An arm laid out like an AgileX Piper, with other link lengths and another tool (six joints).
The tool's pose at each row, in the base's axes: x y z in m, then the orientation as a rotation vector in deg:
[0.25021 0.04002 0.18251 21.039 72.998 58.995]
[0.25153 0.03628 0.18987 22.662 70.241 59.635]
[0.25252 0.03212 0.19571 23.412 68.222 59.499]
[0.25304 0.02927 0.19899 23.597 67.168 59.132]
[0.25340 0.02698 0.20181 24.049 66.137 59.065]
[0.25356 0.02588 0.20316 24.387 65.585 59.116]
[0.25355 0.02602 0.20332 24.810 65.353 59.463]
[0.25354 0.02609 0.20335 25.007 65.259 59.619]
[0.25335 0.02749 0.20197 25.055 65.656 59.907]
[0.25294 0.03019 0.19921 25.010 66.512 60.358]
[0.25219 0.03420 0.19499 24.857 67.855 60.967]
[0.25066 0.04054 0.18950 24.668 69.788 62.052]
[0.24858 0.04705 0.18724 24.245 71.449 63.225]
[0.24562 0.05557 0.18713 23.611 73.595 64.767]
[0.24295 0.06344 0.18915 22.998 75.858 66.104]
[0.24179 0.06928 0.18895 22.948 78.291 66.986]
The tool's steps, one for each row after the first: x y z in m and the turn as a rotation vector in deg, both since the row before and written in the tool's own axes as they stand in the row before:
[-0.00750 0.00285 0.00235 -0.592 -2.605 1.272]
[-0.00678 0.00179 0.00179 -0.447 -1.957 0.255]
[-0.00419 0.00077 0.00098 -0.242 -1.052 -0.200]
[-0.00346 0.00077 0.00087 -0.180 -1.022 0.178]
[-0.00165 0.00037 0.00044 -0.069 -0.550 0.215]
[0.00003 0.00019 0.00008 0.026 -0.215 0.493]
[0.00004 0.00006 0.00002 0.021 -0.090 0.225]
[0.00191 -0.00026 -0.00044 0.114 0.407 0.250]
[0.00373 -0.00058 -0.00090 0.215 0.868 0.329]
[0.00562 -0.00093 -0.00142 0.325 1.355 0.399]
[0.00830 -0.00049 -0.00190 0.405 2.011 0.758]
[0.00679 0.00220 -0.00094 0.092 1.903 0.699]
[0.00745 0.00509 -0.00022 0.062 2.495 0.886]
[0.00580 0.00623 0.00079 0.228 2.501 0.765]
[0.00512 0.00287 0.00102 0.832 2.260 0.778]

